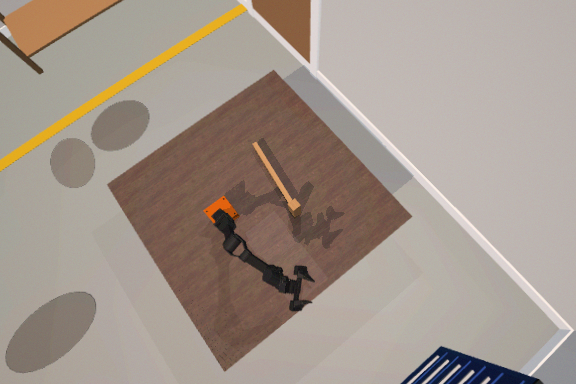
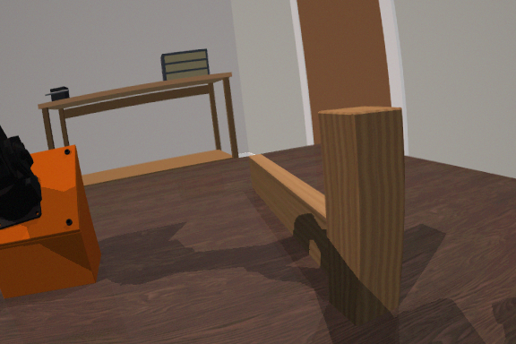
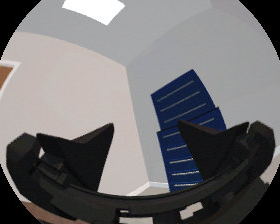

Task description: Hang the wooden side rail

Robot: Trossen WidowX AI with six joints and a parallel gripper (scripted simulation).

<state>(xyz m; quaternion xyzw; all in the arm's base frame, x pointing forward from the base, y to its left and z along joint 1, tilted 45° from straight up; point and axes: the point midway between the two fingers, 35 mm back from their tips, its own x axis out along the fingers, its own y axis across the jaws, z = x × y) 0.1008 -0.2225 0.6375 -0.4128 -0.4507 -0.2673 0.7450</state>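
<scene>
Now: the headboard post 24 cm ahead of my gripper tip, 39 cm to the left of it and 35 cm below it.
</scene>
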